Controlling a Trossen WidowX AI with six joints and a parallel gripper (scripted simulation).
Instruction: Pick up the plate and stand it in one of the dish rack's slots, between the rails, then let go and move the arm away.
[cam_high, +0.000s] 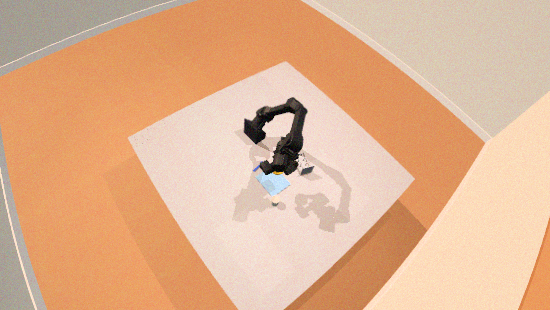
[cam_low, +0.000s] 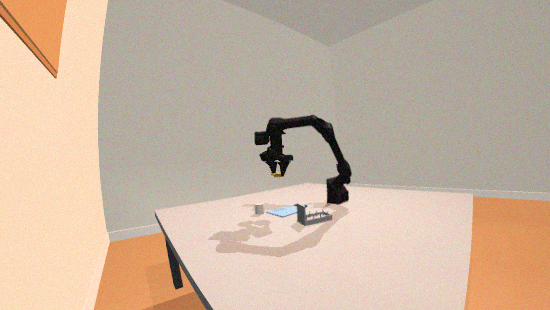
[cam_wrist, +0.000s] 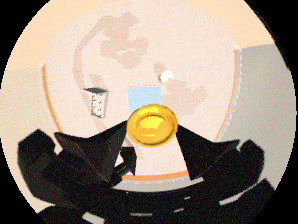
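Now: the grey dish rack 220 mm to the left of my gripper tip, 160 mm below it and 30 mm ahead of it. From my gripper tip the other things lie so: cup 160 mm below, 70 mm to the right, 70 mm ahead; then plate 10 mm above; then blue utensil 180 mm below, 140 mm behind, 30 mm to the left.
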